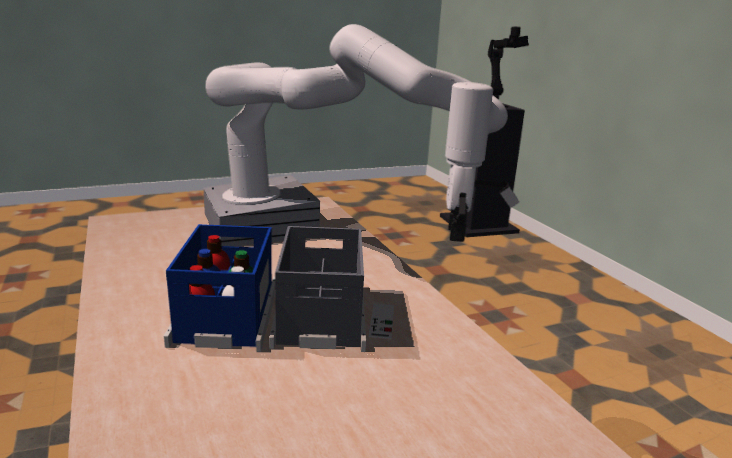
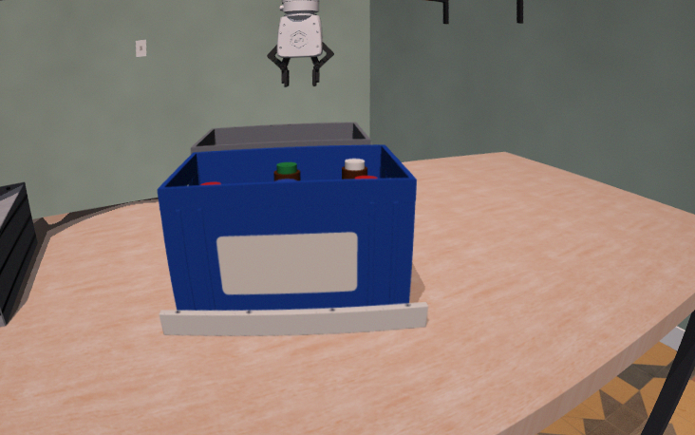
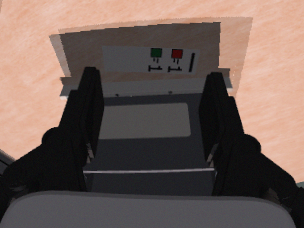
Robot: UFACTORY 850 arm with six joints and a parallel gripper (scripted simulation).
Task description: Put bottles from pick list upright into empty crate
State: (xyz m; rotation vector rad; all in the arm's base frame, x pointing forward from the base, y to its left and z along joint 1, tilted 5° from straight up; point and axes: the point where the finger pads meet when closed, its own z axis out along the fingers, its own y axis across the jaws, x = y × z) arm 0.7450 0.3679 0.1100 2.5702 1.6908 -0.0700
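Right now the red-label bottle is 9 cm behind my hand, 56 cm to the right of it and 16 cm below it. Also, from my hand: grey crate 12 cm behind, 28 cm to the right, 17 cm below; white-cap bottle 7 cm behind, 47 cm to the right, 16 cm below; pick list 6 cm behind, 14 cm to the right, 25 cm below.
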